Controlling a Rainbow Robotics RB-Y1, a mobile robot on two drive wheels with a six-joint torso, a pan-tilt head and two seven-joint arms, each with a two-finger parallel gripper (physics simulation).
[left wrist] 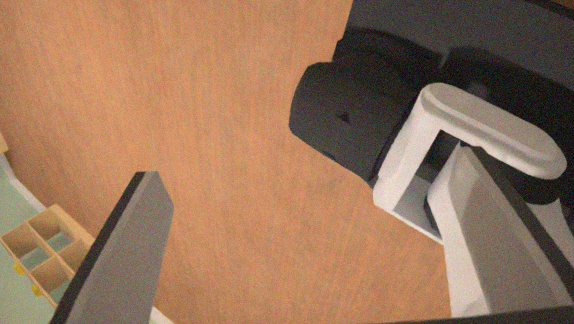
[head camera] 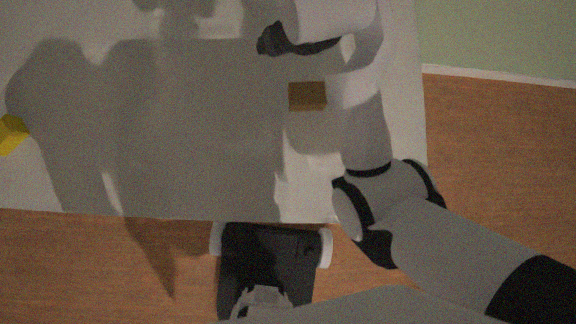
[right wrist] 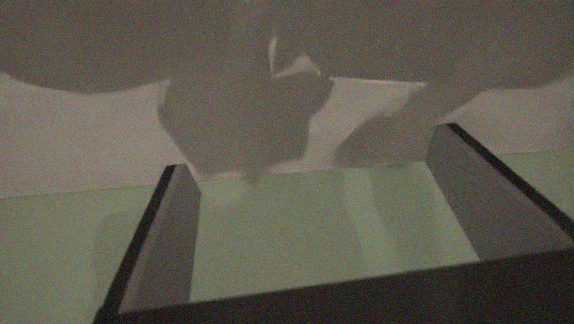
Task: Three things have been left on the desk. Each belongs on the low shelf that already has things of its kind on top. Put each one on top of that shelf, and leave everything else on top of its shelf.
Path:
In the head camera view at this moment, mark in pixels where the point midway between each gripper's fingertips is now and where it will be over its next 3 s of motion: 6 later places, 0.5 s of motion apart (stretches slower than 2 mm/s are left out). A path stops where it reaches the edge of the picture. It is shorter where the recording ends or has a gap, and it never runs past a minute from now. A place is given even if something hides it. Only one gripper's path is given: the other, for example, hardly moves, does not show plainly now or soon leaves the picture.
The right gripper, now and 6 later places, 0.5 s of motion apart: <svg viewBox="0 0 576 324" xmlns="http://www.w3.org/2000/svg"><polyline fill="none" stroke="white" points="282,43 279,63 278,71 287,73 304,77 302,88 302,94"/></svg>

